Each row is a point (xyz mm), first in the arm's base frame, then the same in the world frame.
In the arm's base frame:
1: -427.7 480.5 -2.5
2: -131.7 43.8 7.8
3: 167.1 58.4 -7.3
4: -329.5 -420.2 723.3
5: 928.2 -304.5 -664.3
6: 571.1 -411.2 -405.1
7: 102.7 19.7 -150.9
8: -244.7 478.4 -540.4
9: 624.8 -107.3 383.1
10: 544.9 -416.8 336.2
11: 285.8 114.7 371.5
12: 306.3 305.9 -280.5
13: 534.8 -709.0 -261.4
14: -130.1 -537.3 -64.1
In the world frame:
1: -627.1 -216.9 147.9
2: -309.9 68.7 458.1
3: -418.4 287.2 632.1
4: 144.8 -469.9 977.3
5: -275.8 1342.0 730.4
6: -77.7 933.6 721.9
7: -351.7 347.0 497.0
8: -648.2 279.5 -127.7
9: -434.1 375.8 1249.5
10: -112.9 410.7 1246.9
11: -534.6 101.9 968.1
12: -678.8 524.3 455.4
13: 205.9 867.0 882.6
14: 243.5 230.2 560.7

